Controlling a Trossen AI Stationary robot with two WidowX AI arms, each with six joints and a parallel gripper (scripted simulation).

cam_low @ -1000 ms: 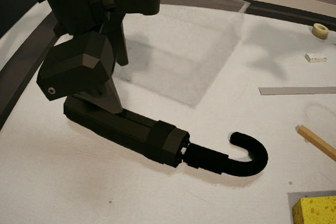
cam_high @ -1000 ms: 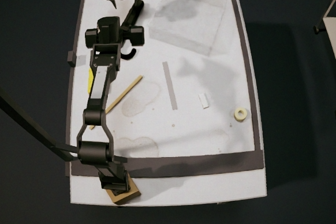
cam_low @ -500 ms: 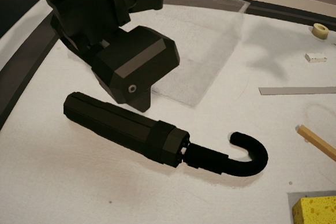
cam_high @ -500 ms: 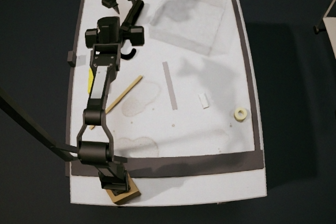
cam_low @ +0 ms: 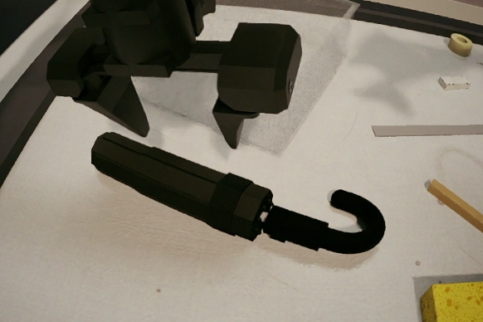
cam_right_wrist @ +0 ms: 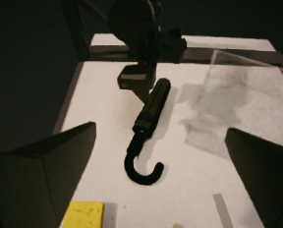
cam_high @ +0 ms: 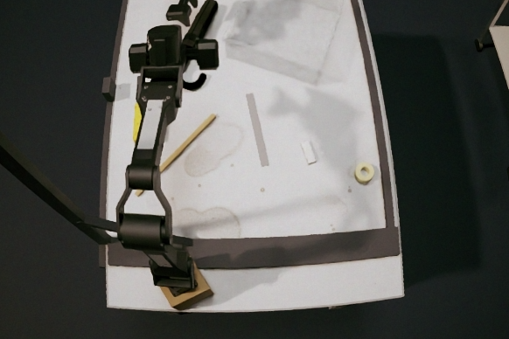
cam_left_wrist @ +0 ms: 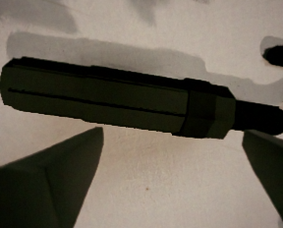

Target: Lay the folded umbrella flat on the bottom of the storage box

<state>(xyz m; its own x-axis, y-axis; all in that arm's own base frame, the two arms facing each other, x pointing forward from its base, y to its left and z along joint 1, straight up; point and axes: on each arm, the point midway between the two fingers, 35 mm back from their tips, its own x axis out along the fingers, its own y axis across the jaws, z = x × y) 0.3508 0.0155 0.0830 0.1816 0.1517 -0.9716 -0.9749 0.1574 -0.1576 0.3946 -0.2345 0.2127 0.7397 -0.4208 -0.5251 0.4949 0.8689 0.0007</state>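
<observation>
Now: the folded black umbrella 20 mm ahead of my left hand, 40 mm to the right of it and 110 mm below it. The rest, counted from my left hand: wooden stick (30 mm behind, 380 mm to the right, 130 mm below); then clear storage box (270 mm ahead, 90 mm below); then grey strip (180 mm ahead, 310 mm to the right, 130 mm below).
</observation>
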